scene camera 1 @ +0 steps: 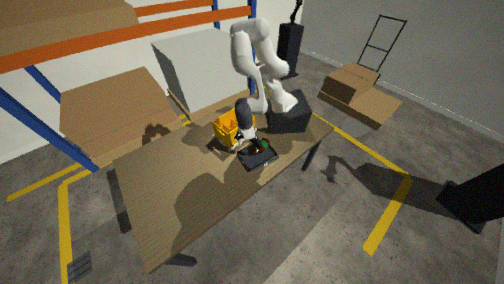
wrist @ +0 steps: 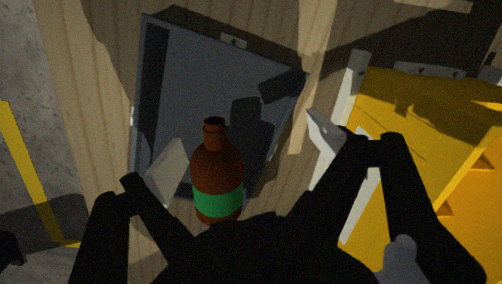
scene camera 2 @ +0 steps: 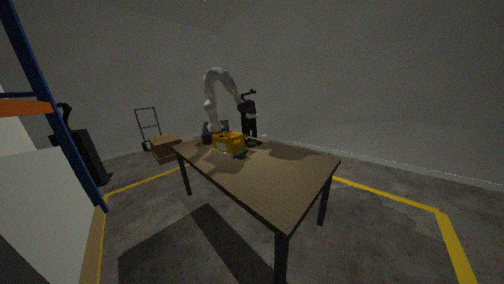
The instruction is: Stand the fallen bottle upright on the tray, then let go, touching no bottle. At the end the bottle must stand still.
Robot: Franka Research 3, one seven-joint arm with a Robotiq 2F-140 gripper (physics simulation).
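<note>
The brown bottle with a green band (scene camera 1: 264,144) (wrist: 217,170) lies on its side on the dark tray (scene camera 1: 257,161) (wrist: 195,75). In the wrist view its neck points up the picture, over the tray floor, and its base is partly hidden by the gripper body. My gripper (scene camera 1: 246,145) (wrist: 245,137) is open and empty. Its pale fingertips are spread wide, one on each side of the bottle in the wrist view, with the left one much closer to it. Whether a fingertip touches the bottle is unclear. The bottle does not show clearly in scene camera 2.
A yellow crate (scene camera 1: 227,131) (scene camera 2: 229,144) (wrist: 380,120) stands beside the tray, close to the right finger in the wrist view. The wooden table (scene camera 1: 165,175) (scene camera 2: 285,175) carries both. The arm's dark base block (scene camera 1: 290,120) stands behind the tray.
</note>
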